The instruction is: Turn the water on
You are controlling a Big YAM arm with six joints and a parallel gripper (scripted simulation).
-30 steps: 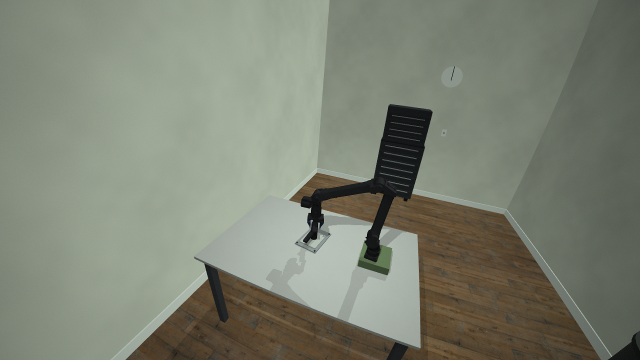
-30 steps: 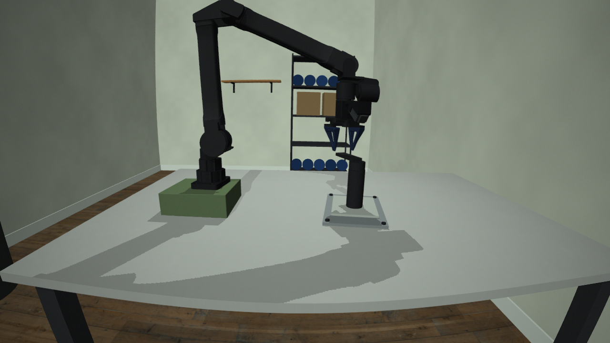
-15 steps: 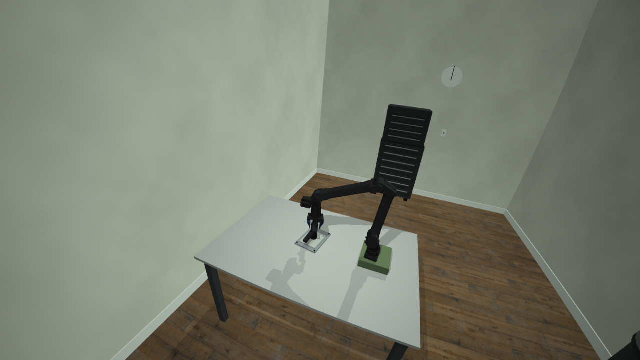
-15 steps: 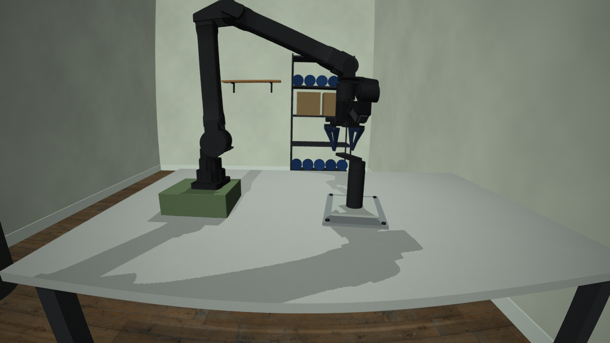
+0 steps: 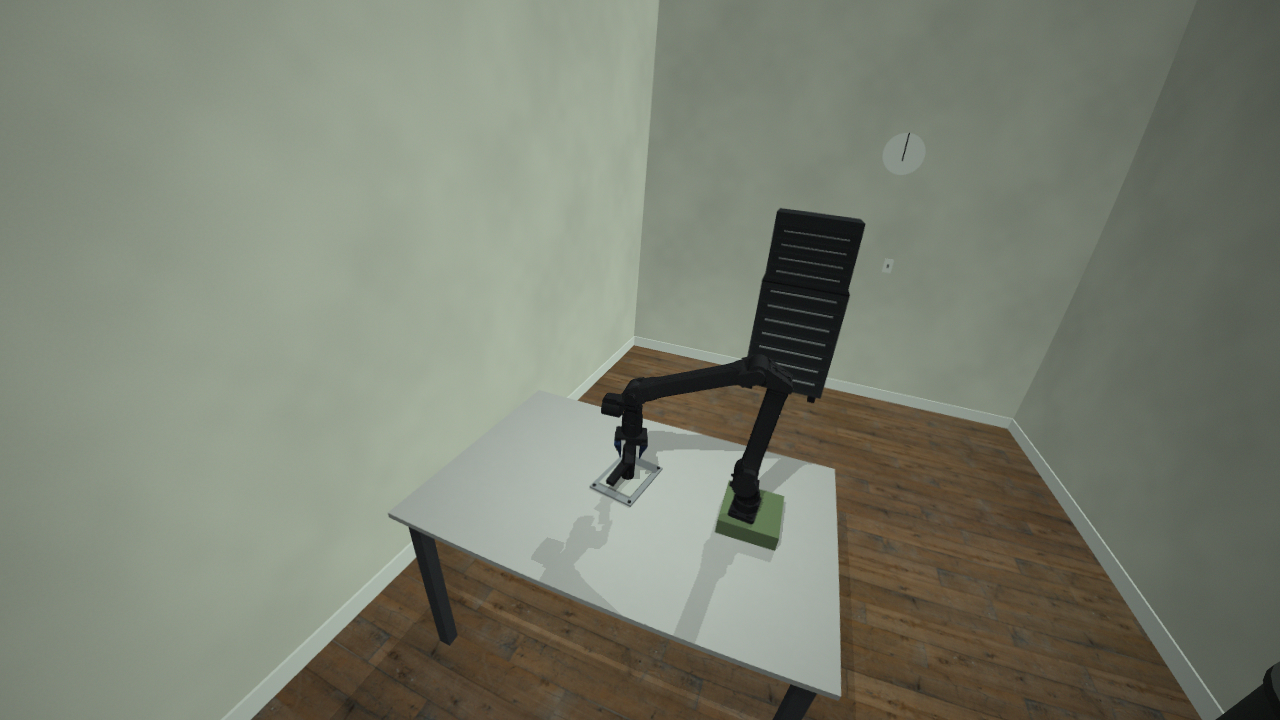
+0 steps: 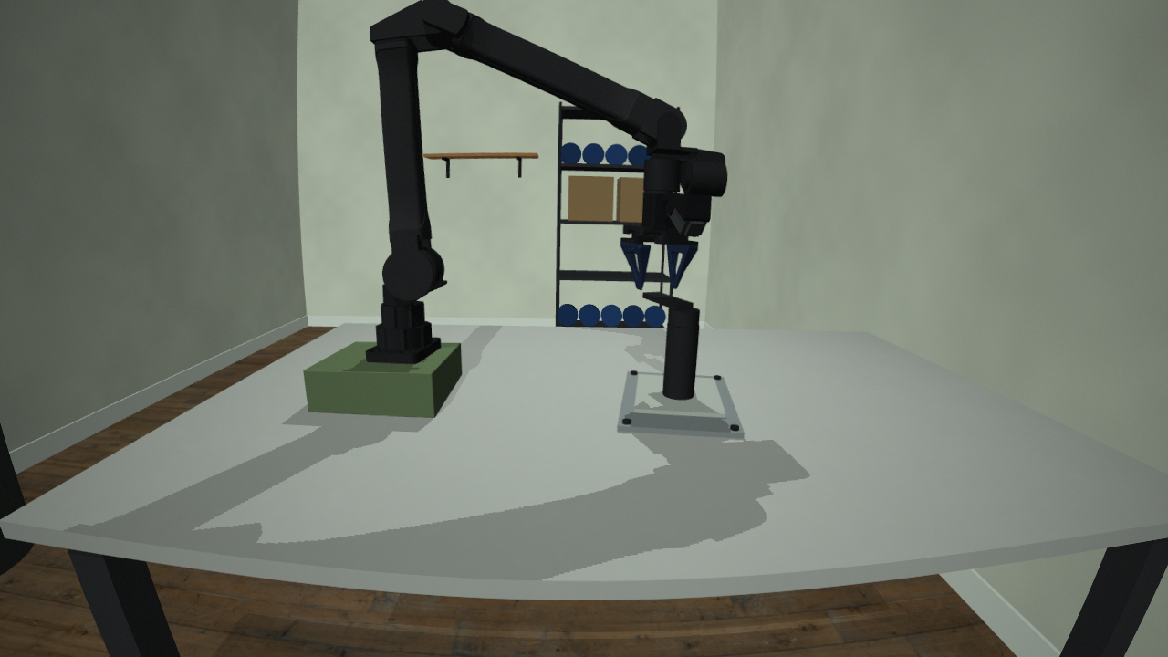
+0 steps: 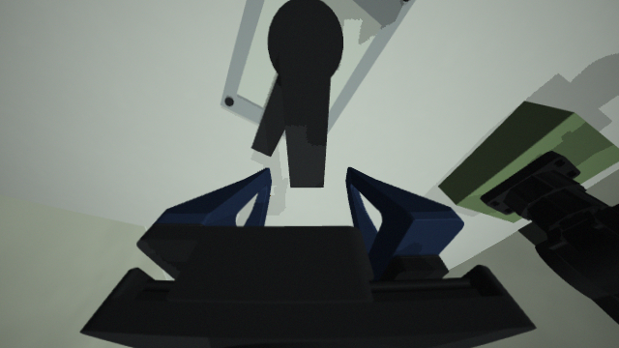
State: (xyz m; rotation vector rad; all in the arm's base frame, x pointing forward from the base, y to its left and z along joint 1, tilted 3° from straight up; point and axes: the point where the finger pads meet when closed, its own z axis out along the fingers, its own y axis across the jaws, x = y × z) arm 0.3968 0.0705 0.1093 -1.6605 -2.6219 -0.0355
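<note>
Now: the black lever 3 cm to the right of my hand, 2 cm below it and 1 cm ahead of it. The rest, counted from my hand: tap: 7 cm below, 5 cm to the right, 3 cm ahead.
</note>
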